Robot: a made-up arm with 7 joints. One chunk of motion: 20 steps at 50 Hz.
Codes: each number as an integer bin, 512 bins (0 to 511) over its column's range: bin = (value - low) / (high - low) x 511, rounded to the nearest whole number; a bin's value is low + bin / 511 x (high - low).
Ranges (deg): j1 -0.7..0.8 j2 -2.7..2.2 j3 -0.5..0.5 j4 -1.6..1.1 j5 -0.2..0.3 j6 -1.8..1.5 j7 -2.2..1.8
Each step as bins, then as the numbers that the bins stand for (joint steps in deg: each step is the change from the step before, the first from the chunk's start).
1 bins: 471 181 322 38 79 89 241
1 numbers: 0.683 -0.964 0.130 -1.399 -0.123 -1.225 -0.314
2 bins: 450 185 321 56 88 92 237
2 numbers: 0.621 -0.926 0.128 -1.304 -0.114 -1.206 -0.345
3 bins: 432 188 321 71 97 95 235
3 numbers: 0.568 -0.897 0.128 -1.225 -0.105 -1.186 -0.360
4 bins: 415 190 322 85 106 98 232
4 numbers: 0.518 -0.878 0.130 -1.151 -0.096 -1.167 -0.384
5 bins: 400 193 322 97 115 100 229
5 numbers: 0.474 -0.849 0.130 -1.087 -0.087 -1.154 -0.407
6 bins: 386 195 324 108 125 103 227
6 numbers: 0.433 -0.830 0.134 -1.029 -0.078 -1.135 -0.423
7 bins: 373 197 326 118 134 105 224
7 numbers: 0.395 -0.811 0.138 -0.977 -0.069 -1.122 -0.447
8 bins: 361 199 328 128 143 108 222
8 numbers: 0.360 -0.792 0.142 -0.924 -0.060 -1.103 -0.462
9 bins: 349 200 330 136 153 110 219
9 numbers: 0.324 -0.782 0.146 -0.881 -0.050 -1.090 -0.486
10 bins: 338 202 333 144 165 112 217
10 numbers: 0.292 -0.763 0.152 -0.839 -0.039 -1.077 -0.501
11 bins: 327 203 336 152 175 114 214
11 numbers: 0.260 -0.753 0.158 -0.797 -0.029 -1.064 -0.525
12 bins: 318 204 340 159 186 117 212
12 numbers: 0.233 -0.744 0.165 -0.760 -0.018 -1.044 -0.541
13 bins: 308 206 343 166 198 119 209
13 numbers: 0.204 -0.725 0.171 -0.723 -0.006 -1.032 -0.564
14 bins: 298 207 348 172 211 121 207
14 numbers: 0.175 -0.715 0.181 -0.691 0.006 -1.019 -0.580
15 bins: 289 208 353 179 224 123 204
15 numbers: 0.148 -0.705 0.191 -0.654 0.019 -1.006 -0.603
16 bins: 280 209 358 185 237 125 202
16 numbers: 0.122 -0.696 0.201 -0.623 0.032 -0.993 -0.619
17 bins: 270 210 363 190 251 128 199
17 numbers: 0.093 -0.686 0.210 -0.596 0.046 -0.973 -0.642
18 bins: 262 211 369 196 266 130 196
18 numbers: 0.069 -0.677 0.222 -0.564 0.060 -0.960 -0.666
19 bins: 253 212 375 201 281 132 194
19 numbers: 0.043 -0.667 0.234 -0.538 0.075 -0.948 -0.681
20 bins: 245 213 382 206 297 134 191
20 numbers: 0.019 -0.658 0.248 -0.512 0.091 -0.935 -0.705
